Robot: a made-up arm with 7 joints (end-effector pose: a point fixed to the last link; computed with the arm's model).
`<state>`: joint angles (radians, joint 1 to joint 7).
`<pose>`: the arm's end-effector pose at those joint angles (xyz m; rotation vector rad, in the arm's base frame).
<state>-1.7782 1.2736 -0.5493 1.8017 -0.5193 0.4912 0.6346</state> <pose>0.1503 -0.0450 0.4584 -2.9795 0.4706 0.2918</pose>
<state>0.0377 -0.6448 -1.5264 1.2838 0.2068 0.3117 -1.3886</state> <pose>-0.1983 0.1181 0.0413 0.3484 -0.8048 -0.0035</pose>
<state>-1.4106 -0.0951 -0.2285 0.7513 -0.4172 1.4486 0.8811</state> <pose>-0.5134 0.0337 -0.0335 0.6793 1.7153 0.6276</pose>
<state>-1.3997 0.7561 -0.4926 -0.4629 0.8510 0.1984 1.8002</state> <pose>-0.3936 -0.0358 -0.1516 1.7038 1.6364 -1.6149</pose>
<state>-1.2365 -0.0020 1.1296 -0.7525 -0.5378 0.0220 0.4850</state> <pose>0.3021 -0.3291 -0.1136 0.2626 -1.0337 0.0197</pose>
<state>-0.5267 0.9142 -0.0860 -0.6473 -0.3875 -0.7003 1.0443</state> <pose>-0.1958 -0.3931 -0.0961 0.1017 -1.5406 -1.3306</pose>
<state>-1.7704 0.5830 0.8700 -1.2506 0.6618 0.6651 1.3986</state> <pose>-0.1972 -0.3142 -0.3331 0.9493 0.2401 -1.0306</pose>
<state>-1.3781 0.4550 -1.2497 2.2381 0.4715 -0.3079 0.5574</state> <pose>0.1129 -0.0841 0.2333 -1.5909 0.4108 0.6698</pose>
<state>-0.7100 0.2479 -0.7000 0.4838 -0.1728 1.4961 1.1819</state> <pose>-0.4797 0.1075 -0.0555 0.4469 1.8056 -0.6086</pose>
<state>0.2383 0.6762 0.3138 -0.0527 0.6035 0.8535 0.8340</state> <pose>-0.1927 -0.3518 0.1086 -0.1597 0.2693 -0.2633</pose>
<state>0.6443 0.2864 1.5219 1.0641 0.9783 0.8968 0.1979</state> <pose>-0.0329 -0.1943 0.1174 0.4281 2.2169 0.9609</pose>
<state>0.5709 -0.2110 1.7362 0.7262 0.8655 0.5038 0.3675</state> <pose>-0.0364 -0.1102 0.0812 0.3952 2.1004 0.7738</pose>
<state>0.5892 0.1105 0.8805 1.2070 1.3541 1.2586 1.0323</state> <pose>-0.2128 -0.2999 0.0862 0.4736 2.1022 0.8265</pose>
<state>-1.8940 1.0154 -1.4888 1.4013 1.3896 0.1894 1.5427</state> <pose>0.0331 0.1114 0.2573 -1.4170 0.4180 -0.3611</pose>
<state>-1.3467 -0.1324 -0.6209 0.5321 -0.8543 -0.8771 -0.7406</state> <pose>-0.2947 0.0177 -0.1341 0.5828 -0.4522 0.1447</pose>
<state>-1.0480 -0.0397 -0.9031 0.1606 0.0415 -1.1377 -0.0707</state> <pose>-0.4019 -0.2517 -0.0626 0.4991 -0.4989 -1.1704</pose>
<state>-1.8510 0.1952 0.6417 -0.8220 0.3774 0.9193 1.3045</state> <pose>-0.1233 -0.2051 -0.4368 0.7613 0.6998 -0.3616</pose>
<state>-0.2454 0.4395 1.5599 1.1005 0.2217 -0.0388 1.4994</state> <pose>-0.0552 -0.0488 -0.1112 0.2975 0.8839 0.1864</pose>
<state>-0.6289 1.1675 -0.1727 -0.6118 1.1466 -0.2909 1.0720</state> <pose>-0.2961 -0.2530 -0.1101 1.8765 -0.6695 -1.0469</pose>
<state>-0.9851 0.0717 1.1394 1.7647 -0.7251 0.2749 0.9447</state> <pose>-0.5327 0.1004 -0.0135 1.1537 0.7917 0.8721</pose>
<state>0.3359 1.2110 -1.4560 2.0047 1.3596 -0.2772 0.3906</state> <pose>0.1923 0.1251 0.1260 -2.0064 0.5641 -1.4181</pose>
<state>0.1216 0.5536 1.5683 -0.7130 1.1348 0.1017 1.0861</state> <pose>-0.0091 -0.0482 0.5032 -0.2399 -0.0833 0.4839</pose>
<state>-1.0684 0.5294 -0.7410 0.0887 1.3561 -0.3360 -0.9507</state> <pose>-0.3664 -0.1554 -0.1969 1.6242 -1.6690 -0.8047</pose>
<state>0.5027 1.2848 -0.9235 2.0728 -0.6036 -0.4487 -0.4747</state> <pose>0.1403 0.3491 0.1964 1.1272 -2.1597 0.5207</pose>
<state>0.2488 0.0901 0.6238 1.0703 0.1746 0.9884 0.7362</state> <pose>-0.3325 -0.1495 -0.0679 0.1240 1.3162 0.3497</pose>
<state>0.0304 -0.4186 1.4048 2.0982 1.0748 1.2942 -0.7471</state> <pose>-0.4175 -0.1915 0.2350 -1.9133 -0.3084 -0.2651</pose>
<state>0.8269 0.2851 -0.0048 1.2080 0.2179 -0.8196 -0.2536</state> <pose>-0.0709 -0.1011 -0.0021 0.5331 -1.0730 0.1946</pose>
